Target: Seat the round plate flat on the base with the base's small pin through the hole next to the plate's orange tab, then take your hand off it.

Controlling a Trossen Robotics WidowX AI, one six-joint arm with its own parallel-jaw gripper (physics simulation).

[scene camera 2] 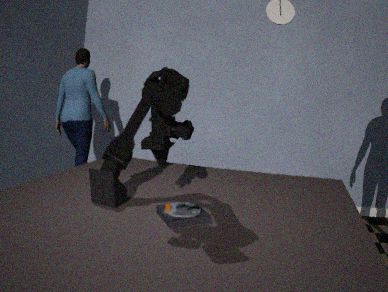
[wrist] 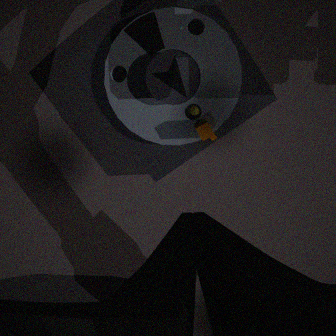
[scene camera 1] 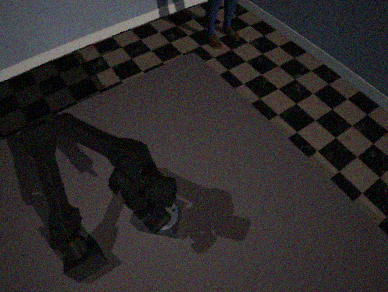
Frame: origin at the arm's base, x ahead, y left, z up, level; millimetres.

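Seen in the pictures: gripper, fingertip midpoint: (scene camera 2: 162, 168) (scene camera 1: 143, 212); arm's base, origin of the base link: (scene camera 2: 107, 177) (scene camera 1: 79, 256).
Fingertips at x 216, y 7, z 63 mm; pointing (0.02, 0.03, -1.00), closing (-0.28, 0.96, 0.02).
Pixels of each thing's top centre, then the offset from my fingertips to it. Level surfaces: height alone.
- round pale plate, middle of its top: (scene camera 2: 182, 203) (scene camera 1: 160, 211) 21 mm left, 55 mm ahead, 102 mm down
- dark square base, middle of its top: (scene camera 2: 182, 206) (scene camera 1: 160, 212) 21 mm left, 54 mm ahead, 110 mm down
- brown table, its level: 149 mm down
The round pale plate (scene camera 1: 174, 218) (scene camera 2: 186, 213) (wrist: 222, 65) lies on the dark square base (scene camera 1: 142, 224) (scene camera 2: 172, 220) (wrist: 65, 87). Its orange tab (scene camera 2: 167, 207) (wrist: 204, 131) shows at the rim. In the wrist view a small yellowish pin (wrist: 194, 111) shows inside the hole next to the tab. The plate looks about level in scene camera 2; whether it touches the base all round is too dark to tell. My gripper (scene camera 2: 162, 164) (wrist: 192, 222) is shut and empty, above the table and apart from the plate. In scene camera 1 the arm hides its fingers and part of the plate.
The base and plate lie on the brown table (scene camera 1: 200, 115) (scene camera 2: 300, 225). Arm shadows fall across the plate, base and table. A person in a light blue top (scene camera 2: 77, 95) stands beyond the table's back left edge. A checkered floor (scene camera 1: 330, 117) lies beyond the table edge.
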